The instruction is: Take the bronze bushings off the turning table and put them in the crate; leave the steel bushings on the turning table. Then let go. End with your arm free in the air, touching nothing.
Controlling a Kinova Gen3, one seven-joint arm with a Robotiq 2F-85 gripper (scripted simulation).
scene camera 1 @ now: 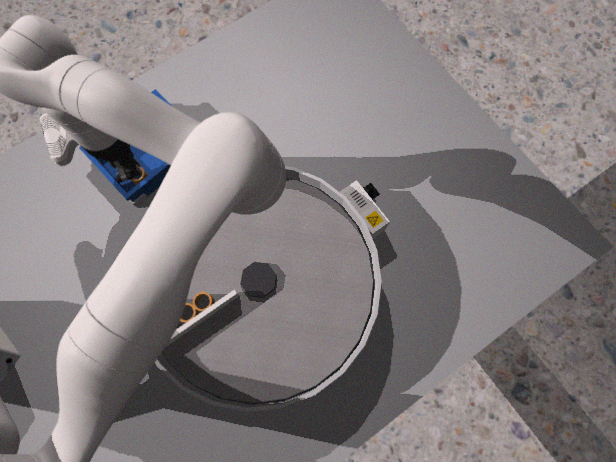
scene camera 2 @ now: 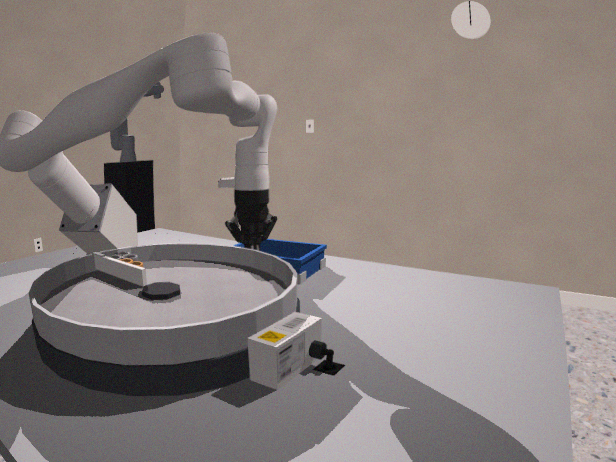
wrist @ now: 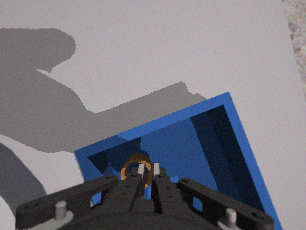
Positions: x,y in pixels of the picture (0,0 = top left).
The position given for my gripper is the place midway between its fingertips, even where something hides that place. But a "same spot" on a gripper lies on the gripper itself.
My gripper shows in scene camera 1, in scene camera 2 and in the wrist view (148,171). One and the same spot on a round turning table: (scene camera 1: 302,270) is (scene camera 2: 177,309). One and the same spot on my gripper: (scene camera 1: 132,162) is (scene camera 2: 249,234).
